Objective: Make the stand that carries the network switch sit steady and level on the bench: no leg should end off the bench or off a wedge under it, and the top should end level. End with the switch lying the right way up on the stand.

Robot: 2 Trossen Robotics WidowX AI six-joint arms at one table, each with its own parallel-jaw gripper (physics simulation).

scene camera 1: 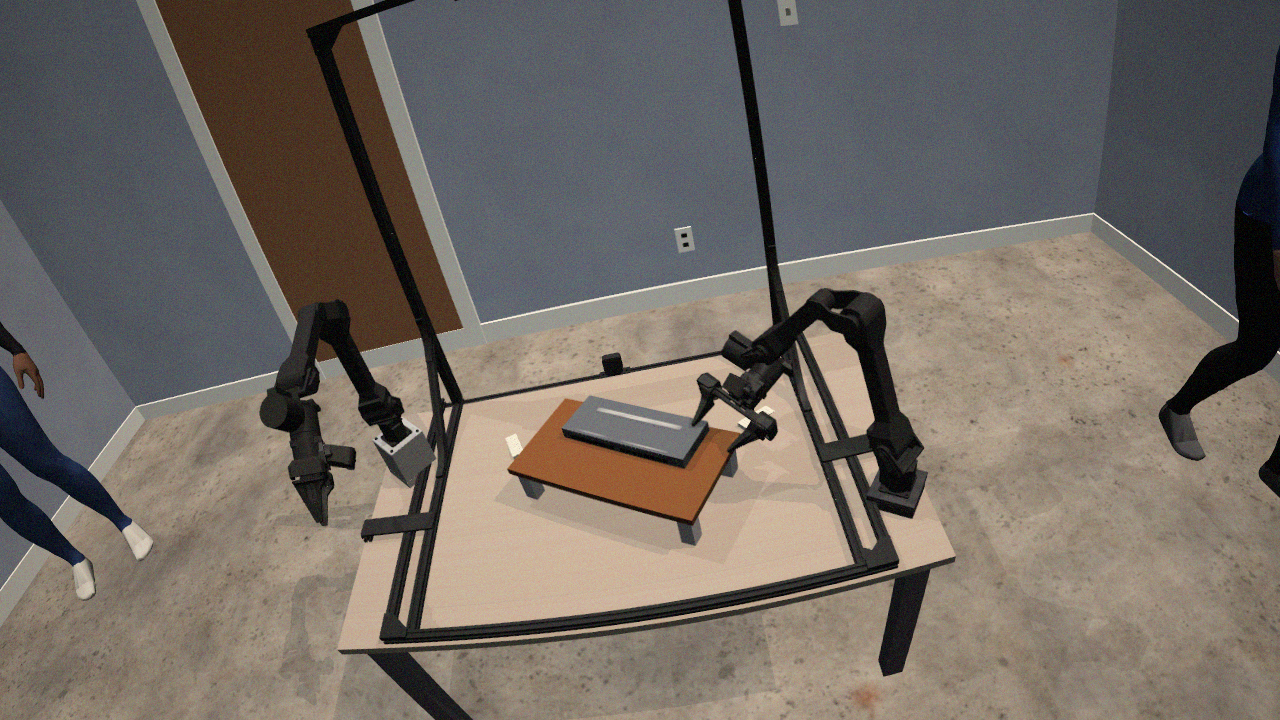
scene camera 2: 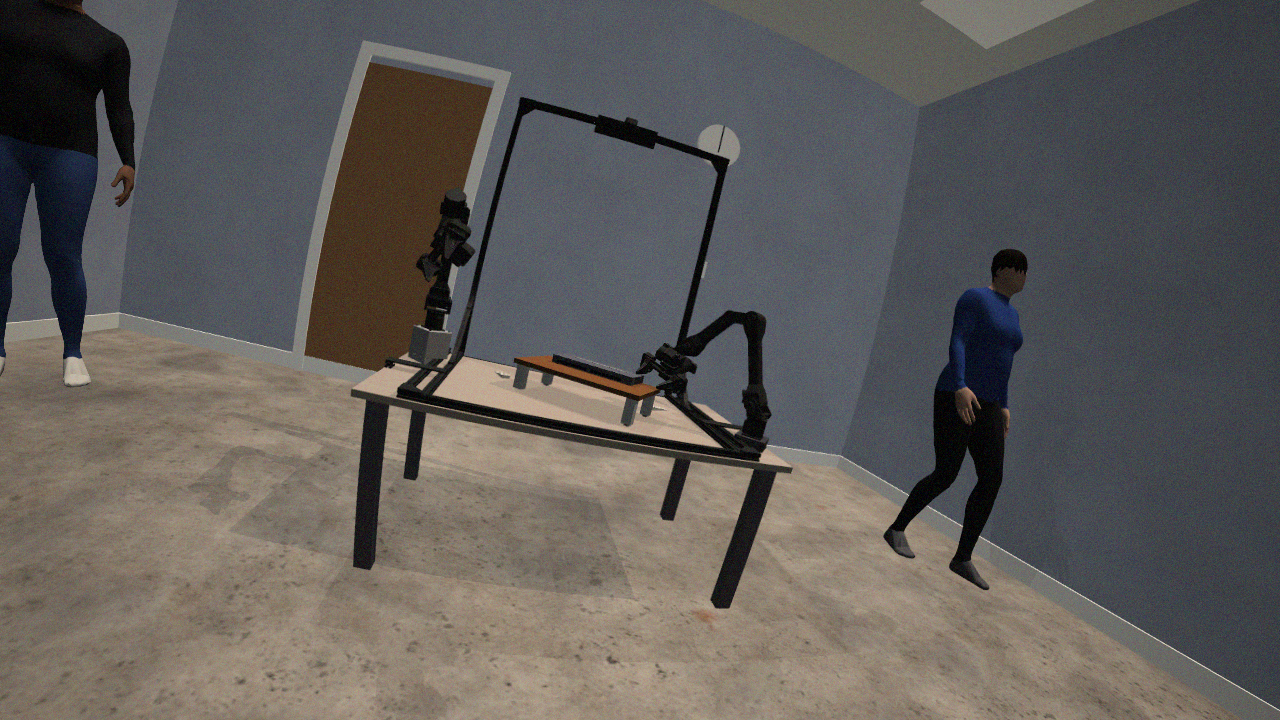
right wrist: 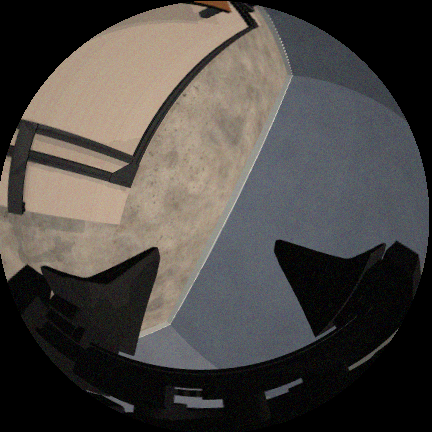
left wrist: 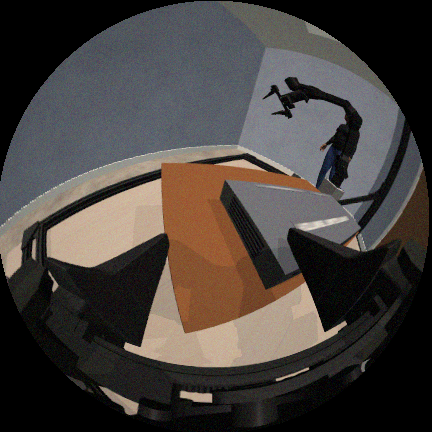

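Pixels of known places: left gripper, fingertip midpoint: [scene camera 1: 709, 438] [scene camera 2: 646, 379] [left wrist: 229, 237]; right gripper, fingertip midpoint: [scene camera 1: 322, 524] [scene camera 2: 436, 270] [right wrist: 218, 250] [left wrist: 266, 106]; left arm's base at its link origin: [scene camera 1: 897, 483] [scene camera 2: 752, 435]; right arm's base at its link origin: [scene camera 1: 396, 435] [scene camera 2: 432, 328] [left wrist: 334, 184].
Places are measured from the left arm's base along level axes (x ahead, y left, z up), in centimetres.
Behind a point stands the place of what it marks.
The stand [scene camera 1: 608, 483] {x 49.9, y 25.9, z 6.7 cm} [scene camera 2: 537, 362] {x 66.5, y 27.2, z 6.7 cm} [left wrist: 187, 210] {x 34.2, y 14.6, z 6.7 cm}, an orange-brown board on grey legs, stands on the bench; I cannot tell whether its top is level. The grey switch [scene camera 1: 635, 429] {x 51.4, y 13.1, z 9.5 cm} [scene camera 2: 595, 368] {x 50.8, y 17.8, z 8.9 cm} [left wrist: 280, 215] {x 42.0, y 11.0, z 9.4 cm} lies flat on it towards the back, a pale strip on its upper face. Small pale pieces, perhaps wedges, lie left of the stand [scene camera 1: 512, 445] {x 86.0, y 19.5, z -2.6 cm} and beyond its right end, partly behind the left gripper. My left gripper [scene camera 1: 714, 437] {x 36.5, y 9.4, z 8.8 cm} [left wrist: 229, 237] {x 36.5, y 9.4, z 8.8 cm} is open and empty at the stand's right end, near the switch. My right gripper [scene camera 1: 324, 519] {x 72.8, y 70.9, z 28.9 cm} [right wrist: 218, 250] {x 72.8, y 70.9, z 28.9 cm} is open and empty, beyond the bench's left side.
A black frame [scene camera 1: 626, 606] {x 34.4, y 44.9, z -1.2 cm} runs around the bench [scene camera 1: 537, 582] {x 54.9, y 47.5, z -3.3 cm}, with uprights at the back. The right arm's base sits on a grey block [scene camera 1: 407, 458] {x 101.3, y 39.2, z 4.3 cm} at the left. A small black device [scene camera 1: 612, 362] {x 77.7, y -12.5, z 1.1 cm} is on the back rail. People stand off to both sides.
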